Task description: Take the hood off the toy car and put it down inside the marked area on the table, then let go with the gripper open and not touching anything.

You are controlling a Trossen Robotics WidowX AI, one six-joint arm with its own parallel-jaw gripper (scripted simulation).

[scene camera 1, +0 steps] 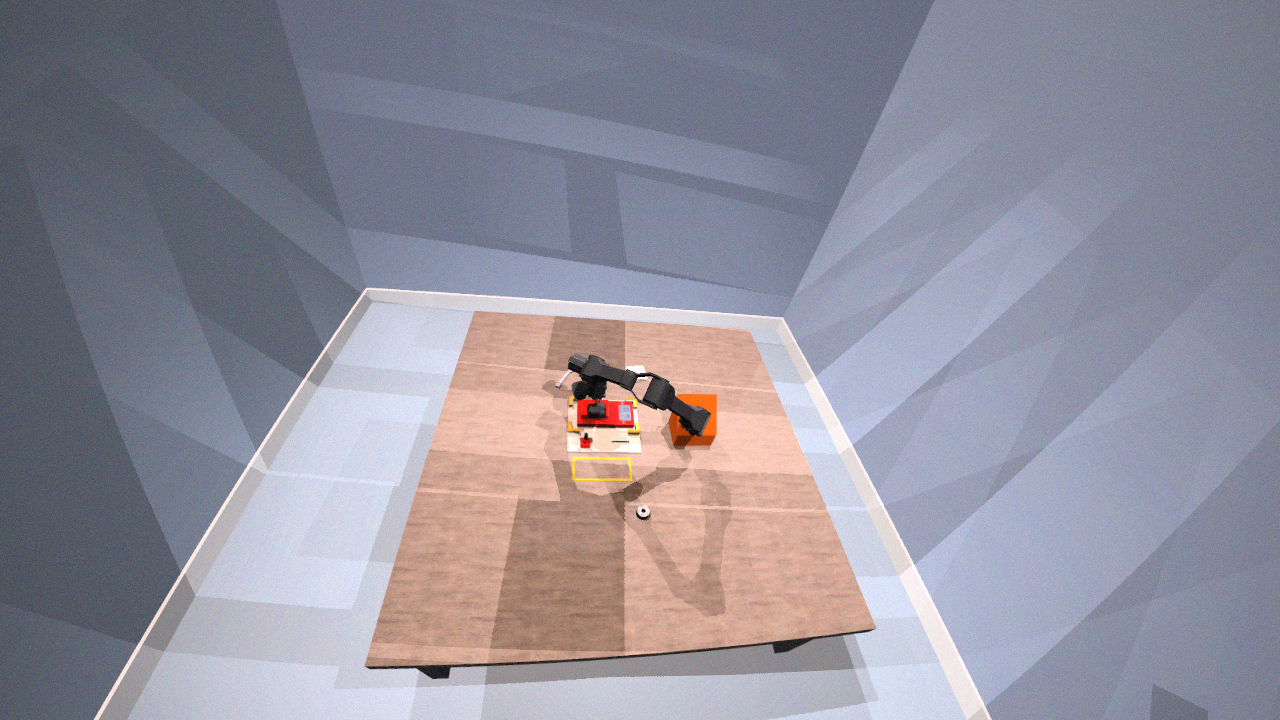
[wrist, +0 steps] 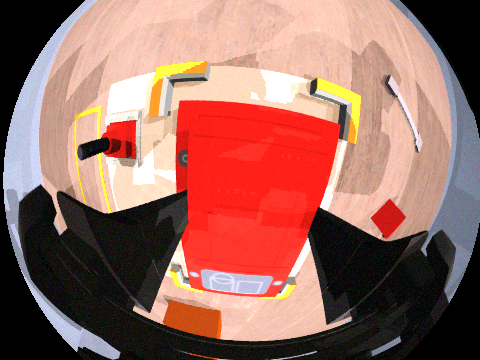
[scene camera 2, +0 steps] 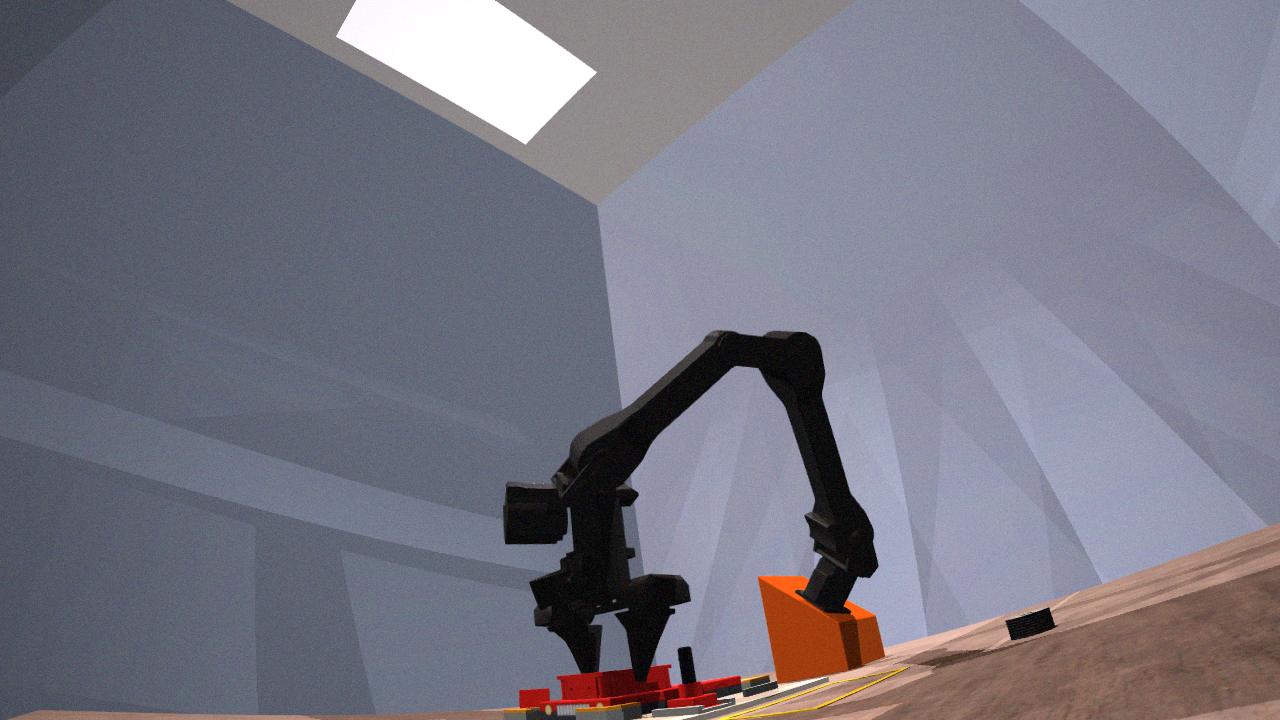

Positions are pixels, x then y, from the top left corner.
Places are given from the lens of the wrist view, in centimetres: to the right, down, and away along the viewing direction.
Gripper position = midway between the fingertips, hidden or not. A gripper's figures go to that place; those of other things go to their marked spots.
gripper (wrist: 251, 204): 0, 2, 10
red hood (wrist: 253, 189): 0, 0, 8
